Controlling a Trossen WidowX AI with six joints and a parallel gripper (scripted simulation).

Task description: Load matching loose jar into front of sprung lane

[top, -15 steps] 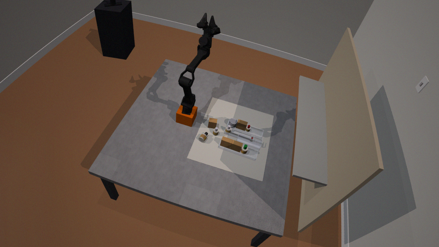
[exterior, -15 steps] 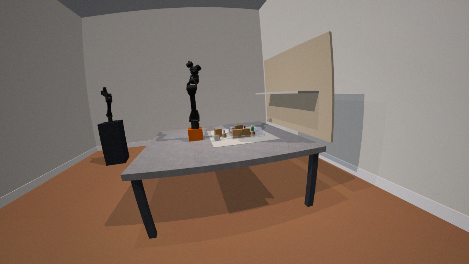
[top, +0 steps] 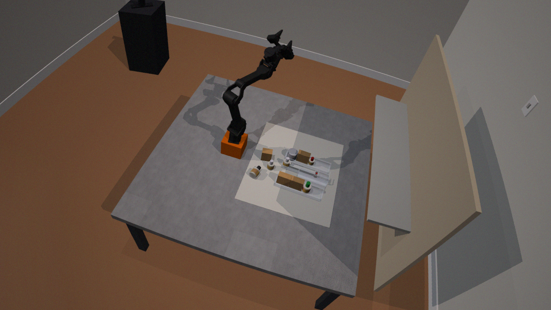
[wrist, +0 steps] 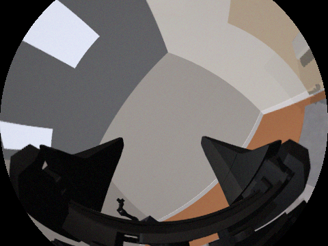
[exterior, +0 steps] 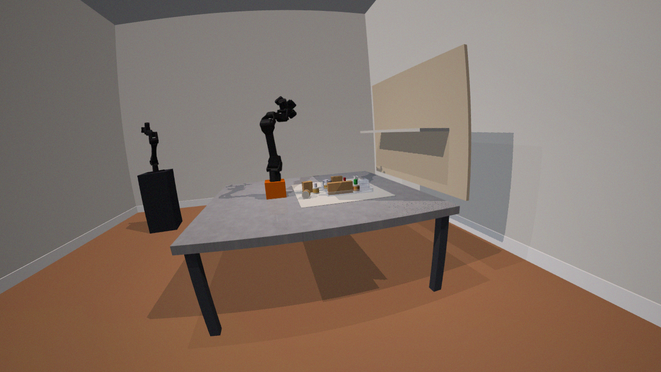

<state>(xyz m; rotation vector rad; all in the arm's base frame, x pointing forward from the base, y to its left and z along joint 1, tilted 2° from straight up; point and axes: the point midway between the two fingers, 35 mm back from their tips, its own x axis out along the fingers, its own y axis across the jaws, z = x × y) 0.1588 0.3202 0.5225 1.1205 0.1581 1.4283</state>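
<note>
Right now the brown box is 59 cm below my gripper tip, 37 cm to the right of it and 2 cm ahead of it. From my gripper tip the other things lie so: clear lane rack 61 cm below, 45 cm to the right, 28 cm ahead; then wall shelf 65 cm ahead, 48 cm to the right, 26 cm below.
</note>
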